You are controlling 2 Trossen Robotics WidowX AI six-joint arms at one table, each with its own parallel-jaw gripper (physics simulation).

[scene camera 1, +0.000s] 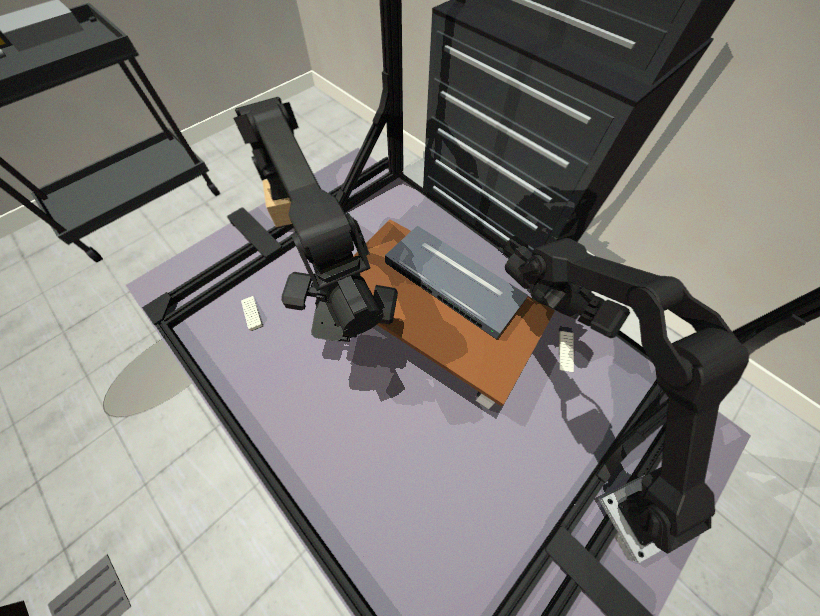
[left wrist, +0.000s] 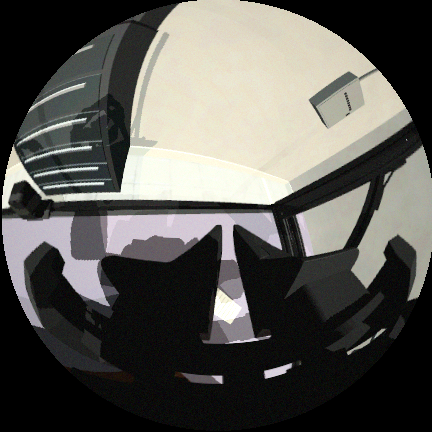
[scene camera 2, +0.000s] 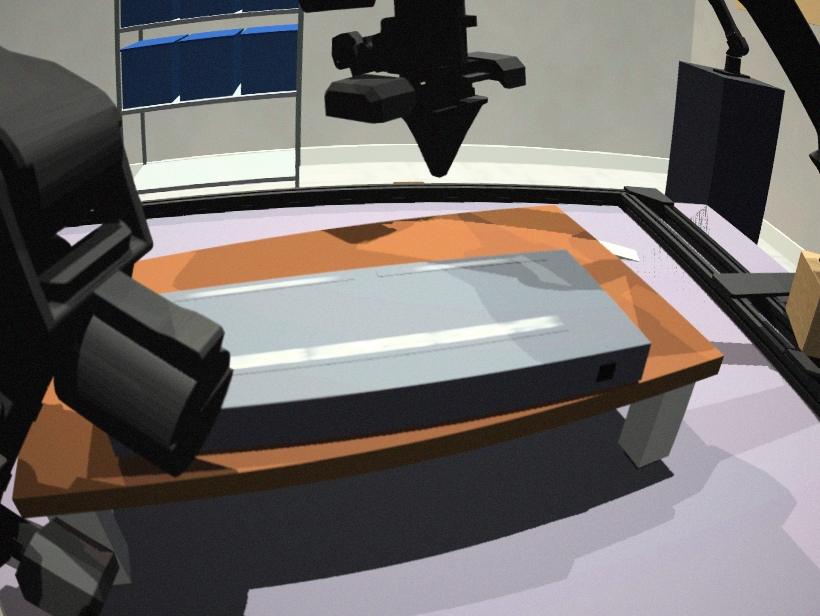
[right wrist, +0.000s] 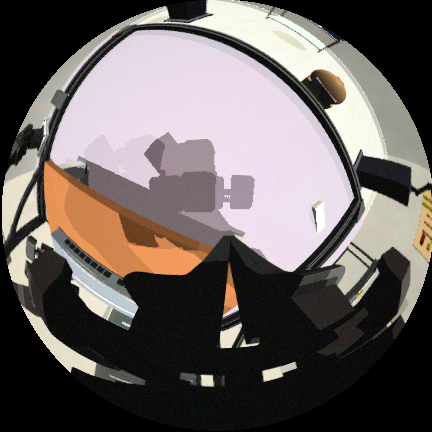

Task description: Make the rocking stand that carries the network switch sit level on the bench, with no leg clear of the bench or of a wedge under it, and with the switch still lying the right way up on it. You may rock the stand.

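Frame: origin at the left arm's base, x down, y ahead, z right, level; centimetres.
Seen in the pictures: left gripper, fingertip midpoint: (scene camera 1: 595, 313) (left wrist: 226, 229) (right wrist: 54, 250); right gripper, fingertip midpoint: (scene camera 2: 439, 176) (right wrist: 227, 240); left arm's base, link origin: (scene camera 1: 644, 516); right arm's base, link origin: (scene camera 1: 284, 189).
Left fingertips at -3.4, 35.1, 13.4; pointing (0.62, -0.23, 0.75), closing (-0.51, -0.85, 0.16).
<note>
Pixels of each thing's top centre, then the offset from my left fingertips to it, as dx, dy, dz.
- grey switch, top centre: (scene camera 2: 368, 313) (scene camera 1: 455, 273) (right wrist: 105, 298) -6.3, +16.6, -26.4
- grey leg, top centre: (scene camera 2: 672, 358) -1.9, +34.7, -34.0
- pale ribbed wedge, top centre: (scene camera 2: 604, 242) (scene camera 1: 250, 310) (right wrist: 321, 219) +5.7, +31.3, -70.5
The orange stand (scene camera 1: 490, 364) (scene camera 2: 258, 258) (right wrist: 90, 210) carries the grey switch (scene camera 1: 457, 275) (scene camera 2: 397, 324) (right wrist: 90, 265), which lies right way up. One grey leg (scene camera 2: 656, 424) shows below the board's right in scene camera 2; leg contact and levelness cannot be told. One pale ribbed wedge (scene camera 1: 251, 312) (right wrist: 319, 216) lies apart at the left in scene camera 1. The other wedge (scene camera 1: 566, 351) (left wrist: 228, 306) lies off the stand's right end. My left gripper (scene camera 1: 562, 297) (left wrist: 226, 229) is nearly shut and empty near that end; its tips are hidden in scene camera 1. My right gripper (scene camera 2: 438, 173) (right wrist: 227, 240) is shut and empty above the board's edge.
A black rail frame (scene camera 1: 245, 440) surrounds the bench. A dark drawer cabinet (scene camera 1: 530, 132) stands behind it in scene camera 1. A wooden block (scene camera 1: 279, 210) (scene camera 2: 805, 305) sits beside the rail near my right arm. A cart (scene camera 1: 125, 188) stands at the upper left.
</note>
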